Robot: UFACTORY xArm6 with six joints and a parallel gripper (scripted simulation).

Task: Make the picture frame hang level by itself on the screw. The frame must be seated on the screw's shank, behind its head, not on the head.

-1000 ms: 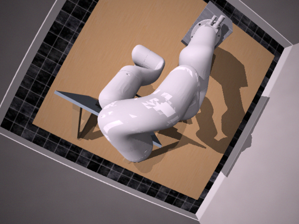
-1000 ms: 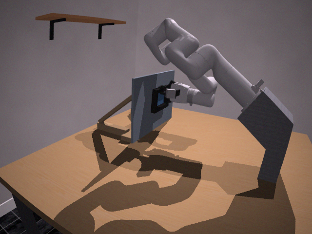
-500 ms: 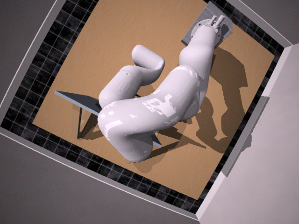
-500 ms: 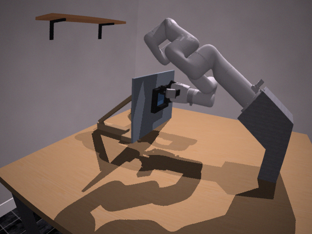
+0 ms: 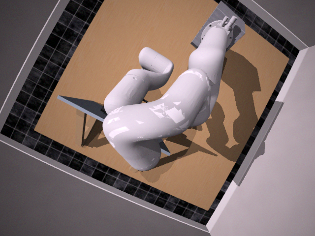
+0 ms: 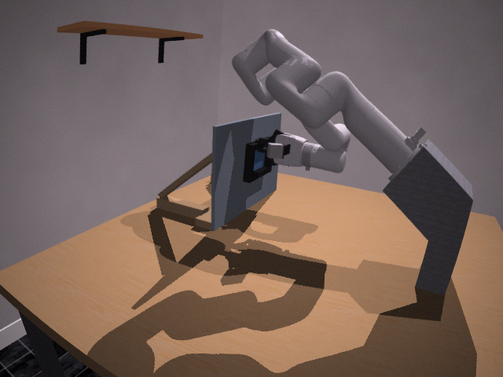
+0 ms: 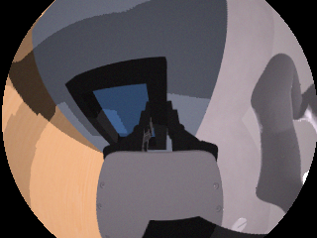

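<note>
The picture frame lies 5 cm below my hand, 2 cm to the right of it and 2 cm ahead of it. From my hand the other things lie so: grey-blue panel 7 cm below, 4 cm ahead, 1 cm to the right.
</note>
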